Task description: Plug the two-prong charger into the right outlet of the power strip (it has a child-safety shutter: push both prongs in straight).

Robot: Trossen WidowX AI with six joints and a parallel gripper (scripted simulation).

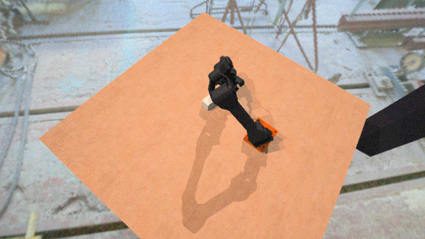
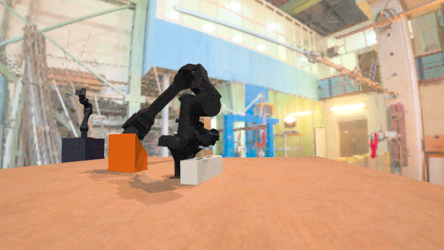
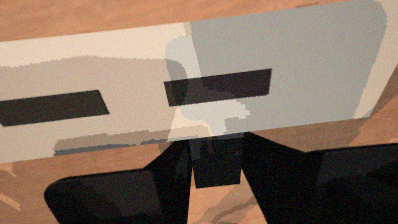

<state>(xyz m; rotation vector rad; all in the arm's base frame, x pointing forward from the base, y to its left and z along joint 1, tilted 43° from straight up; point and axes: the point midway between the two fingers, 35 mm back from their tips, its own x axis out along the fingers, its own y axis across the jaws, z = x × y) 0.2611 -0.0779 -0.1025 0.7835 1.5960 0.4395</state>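
The two-prong charger is 20 mm ahead of my gripper tip and 10 mm above it.
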